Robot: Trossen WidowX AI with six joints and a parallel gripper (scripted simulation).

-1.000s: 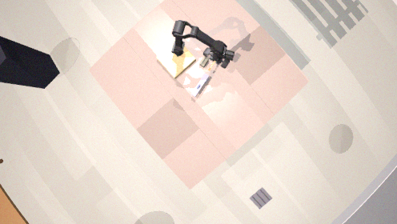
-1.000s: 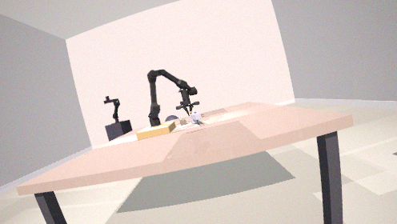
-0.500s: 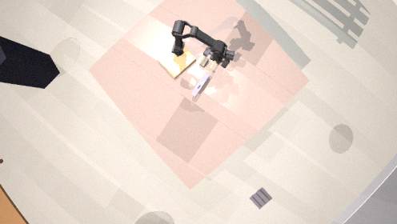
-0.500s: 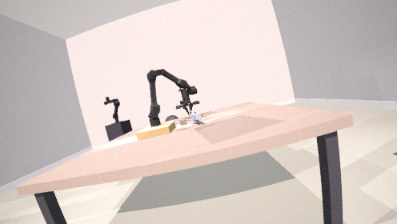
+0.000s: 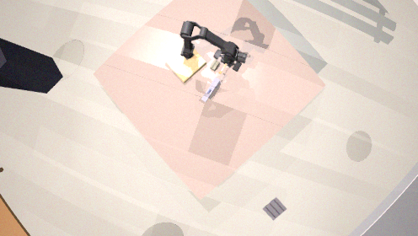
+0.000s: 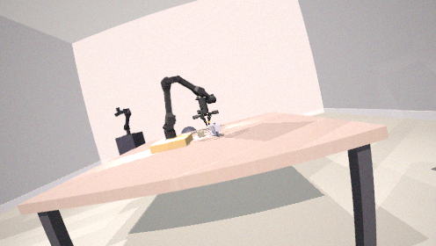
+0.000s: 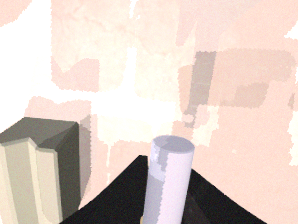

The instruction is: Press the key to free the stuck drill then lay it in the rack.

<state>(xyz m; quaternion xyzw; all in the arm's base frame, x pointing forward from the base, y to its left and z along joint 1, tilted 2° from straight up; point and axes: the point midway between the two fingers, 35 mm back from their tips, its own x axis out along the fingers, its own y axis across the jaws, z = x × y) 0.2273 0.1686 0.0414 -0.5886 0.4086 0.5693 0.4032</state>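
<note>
Now: the dark block 60 mm to the right of my gripper tip, 50 mm behind it and 30 mm below it. The rest, counted from my gripper tip: dark blue key: 210 mm to the right, 80 mm ahead; drill: 40 mm to the right, 30 mm above, 10 mm ahead.
</note>
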